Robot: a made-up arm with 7 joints. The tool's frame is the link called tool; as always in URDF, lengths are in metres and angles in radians. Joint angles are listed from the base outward. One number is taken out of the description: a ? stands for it. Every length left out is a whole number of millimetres.
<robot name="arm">
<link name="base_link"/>
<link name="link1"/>
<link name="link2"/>
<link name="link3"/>
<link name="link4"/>
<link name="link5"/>
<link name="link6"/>
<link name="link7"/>
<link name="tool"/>
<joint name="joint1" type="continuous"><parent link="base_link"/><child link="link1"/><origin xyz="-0.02 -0.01 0.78"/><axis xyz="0 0 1"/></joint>
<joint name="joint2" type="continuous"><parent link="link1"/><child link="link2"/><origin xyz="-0.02 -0.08 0" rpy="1.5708 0 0"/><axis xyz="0 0 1"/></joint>
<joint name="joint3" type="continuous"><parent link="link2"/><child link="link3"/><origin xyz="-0.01 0.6 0" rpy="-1.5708 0 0"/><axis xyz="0 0 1"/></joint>
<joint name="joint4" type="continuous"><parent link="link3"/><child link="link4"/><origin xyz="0.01 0.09 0" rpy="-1.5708 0 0"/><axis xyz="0 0 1"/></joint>
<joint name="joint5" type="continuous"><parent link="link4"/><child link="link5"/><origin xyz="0.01 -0.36 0" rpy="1.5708 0 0"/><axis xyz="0 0 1"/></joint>
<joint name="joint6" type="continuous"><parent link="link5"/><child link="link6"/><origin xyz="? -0.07 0" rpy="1.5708 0 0"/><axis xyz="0 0 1"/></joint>
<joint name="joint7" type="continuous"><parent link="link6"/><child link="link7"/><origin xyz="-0.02 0.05 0" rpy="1.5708 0 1.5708"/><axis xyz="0 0 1"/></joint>
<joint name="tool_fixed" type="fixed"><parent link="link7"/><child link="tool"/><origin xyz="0.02 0.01 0" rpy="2.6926 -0.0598 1.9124"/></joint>
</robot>
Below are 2 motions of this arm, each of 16 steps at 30 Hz.
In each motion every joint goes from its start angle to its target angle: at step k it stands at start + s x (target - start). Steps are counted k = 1, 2, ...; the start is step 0. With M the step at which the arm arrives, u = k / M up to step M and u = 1 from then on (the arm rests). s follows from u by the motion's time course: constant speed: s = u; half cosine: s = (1 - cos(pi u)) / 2; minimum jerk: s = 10 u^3 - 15 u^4 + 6 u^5.
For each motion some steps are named. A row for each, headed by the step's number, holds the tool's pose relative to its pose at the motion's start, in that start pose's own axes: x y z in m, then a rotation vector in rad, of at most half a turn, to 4 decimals.
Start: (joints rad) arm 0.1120 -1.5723 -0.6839 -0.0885 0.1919 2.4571 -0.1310
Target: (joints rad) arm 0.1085 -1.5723 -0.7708 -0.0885 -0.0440 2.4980 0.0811
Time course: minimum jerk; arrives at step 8
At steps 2, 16:
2: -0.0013 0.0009 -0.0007 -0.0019 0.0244 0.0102
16: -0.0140 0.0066 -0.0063 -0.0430 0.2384 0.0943

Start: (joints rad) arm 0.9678 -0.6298 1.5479 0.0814 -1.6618 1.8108 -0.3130
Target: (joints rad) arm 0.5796 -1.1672 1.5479 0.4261 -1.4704 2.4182 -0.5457
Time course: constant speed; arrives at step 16
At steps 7, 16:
7: 0.0299 -0.2241 -0.0351 0.0104 0.0067 0.0992
16: 0.1231 -0.5144 0.0309 0.0176 -0.0754 0.1234

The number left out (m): -0.03
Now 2 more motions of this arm.
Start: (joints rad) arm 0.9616 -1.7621 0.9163 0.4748 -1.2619 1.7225 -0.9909
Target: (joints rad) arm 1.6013 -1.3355 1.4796 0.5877 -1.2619 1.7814 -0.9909
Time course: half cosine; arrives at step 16
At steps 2, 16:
2: 0.0017 0.0262 0.0100 0.0365 0.0019 -0.0033
16: -0.0431 0.5273 0.4649 1.0000 0.2751 -0.1313

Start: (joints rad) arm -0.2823 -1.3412 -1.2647 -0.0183 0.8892 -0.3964 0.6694
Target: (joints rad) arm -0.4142 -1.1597 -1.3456 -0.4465 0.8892 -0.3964 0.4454
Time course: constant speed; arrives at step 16
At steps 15, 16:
15: 0.0965 -0.1172 0.1626 0.3501 -0.0062 0.3408
16: 0.1039 -0.1262 0.1702 0.3758 -0.0123 0.3603

